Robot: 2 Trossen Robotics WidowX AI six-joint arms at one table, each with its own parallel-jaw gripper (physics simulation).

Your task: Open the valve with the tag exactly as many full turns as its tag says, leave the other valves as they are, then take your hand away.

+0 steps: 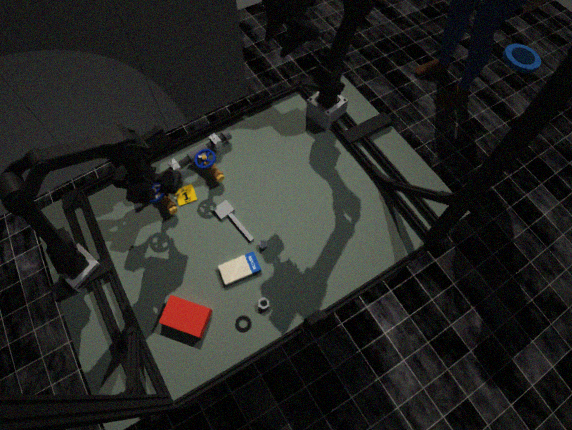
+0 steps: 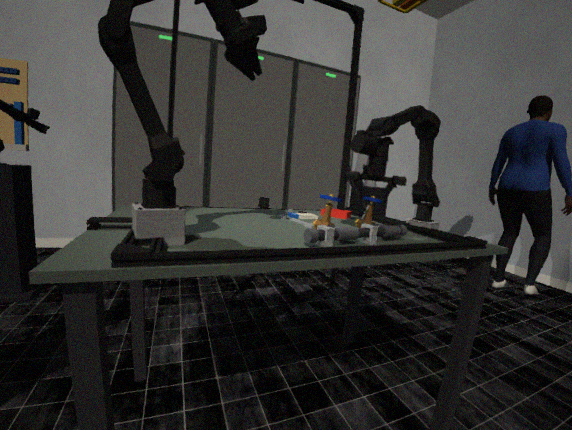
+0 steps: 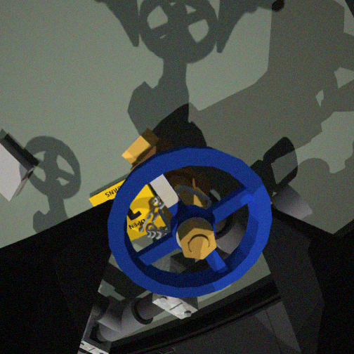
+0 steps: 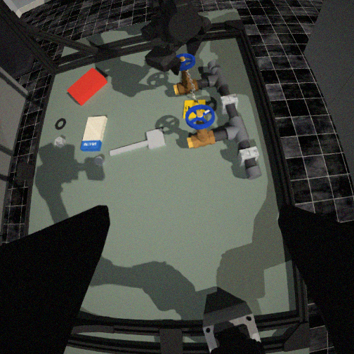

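Pixels of known places: left gripper, between the fingertips: [image 1: 156, 194] [image 2: 371, 204]; right gripper, between the fingertips: [image 1: 273, 48] [image 2: 256, 77]; left arm's base, origin of its link: [image 1: 75, 265] [image 2: 423, 220]; right arm's base, origin of its link: [image 1: 327, 99] [image 2: 157, 206].
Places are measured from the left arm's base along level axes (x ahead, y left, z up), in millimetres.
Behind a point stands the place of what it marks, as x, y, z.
The tagged valve's blue handwheel [image 1: 159, 188] {319, -73, 79} [image 2: 372, 199] {332, -52, 77} [image 3: 116, 220] [image 4: 193, 61] stands upright on a brass body, with one white spoke. Its yellow tag [image 1: 186, 195] {379, -85, -34} [image 3: 132, 233] [image 4: 188, 107] hangs on a chain and reads 1 and OPEN, TURNS. My left gripper [image 3: 188, 211] is above the wheel, fingers against opposite sides of the rim, shut on it; the fingertips are partly hidden by the rim. The other valve's blue handwheel [image 1: 205, 167] {454, -129, 75} [image 2: 330, 198] {502, -88, 76} [image 4: 188, 117] stands apart from both grippers. My right gripper [image 2: 255, 76] {700, -204, 372} [image 4: 195, 215] is open and empty, high above the table.
Both valves join a grey pipe [image 2: 345, 233] {531, -6, -5} [image 4: 239, 129] along one table edge. Near them lies a grey mallet-shaped tool [image 1: 240, 227] {399, -297, -31} [image 4: 129, 148]. Farther off are a white-and-blue box [image 1: 235, 270] {287, -375, -25} [image 4: 94, 130], a red block [image 1: 186, 316] {104, -360, -9} [image 4: 87, 86], a nut [image 1: 263, 308] {251, -506, -25} and a black ring [image 1: 237, 324] {175, -475, -38}.
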